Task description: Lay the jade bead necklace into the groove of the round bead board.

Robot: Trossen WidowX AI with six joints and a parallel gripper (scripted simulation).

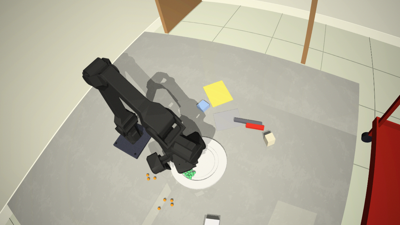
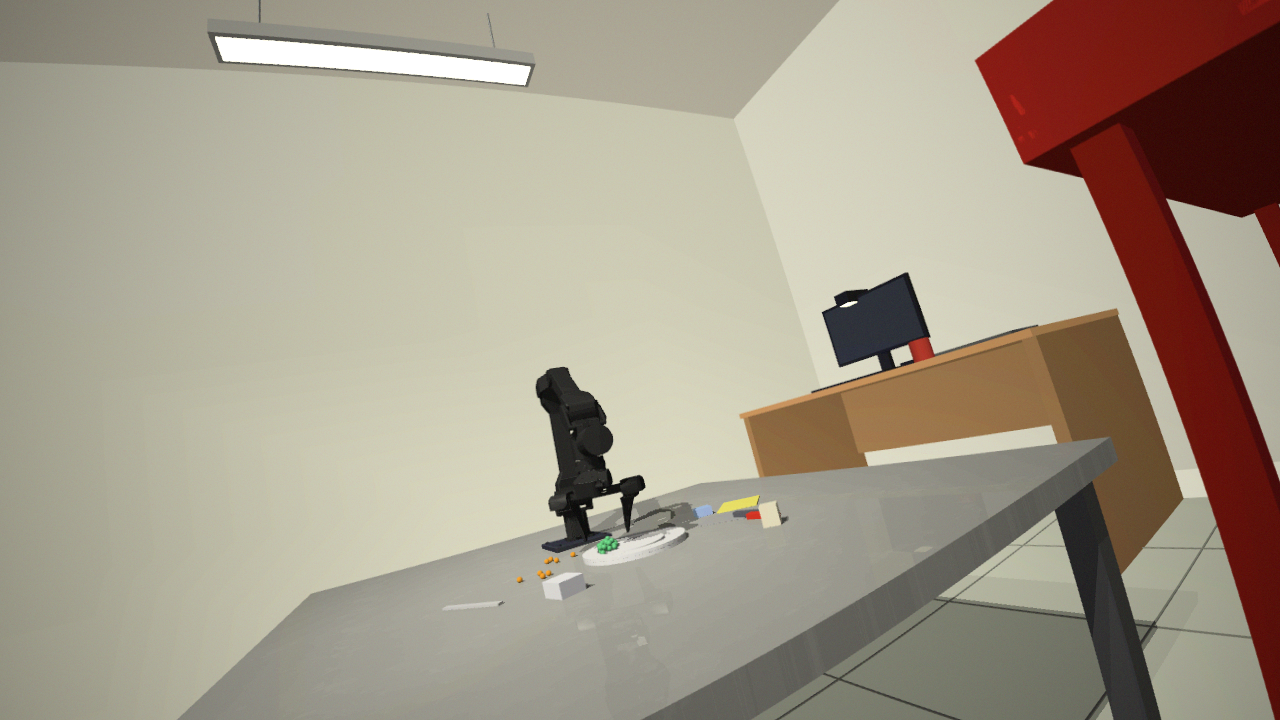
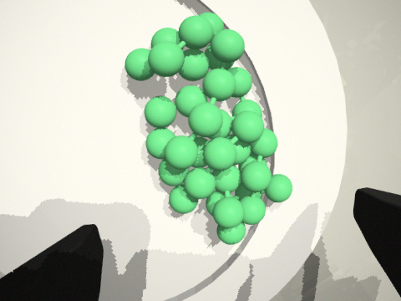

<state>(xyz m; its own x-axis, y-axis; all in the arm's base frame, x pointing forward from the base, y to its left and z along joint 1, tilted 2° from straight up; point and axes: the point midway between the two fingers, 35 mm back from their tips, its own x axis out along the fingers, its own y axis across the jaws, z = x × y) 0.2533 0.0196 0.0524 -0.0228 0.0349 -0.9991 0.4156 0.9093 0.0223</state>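
The inner disc lies 40 mm to the left of my gripper tip, 40 mm ahead of it and 20 mm below it. Round my gripper tip: blue cube 240 mm to the left, 100 mm behind, 20 mm below; then grey sheet 250 mm to the left, 30 mm below, 20 mm ahead; then bead board 40 mm to the left, 40 mm ahead, 30 mm below.
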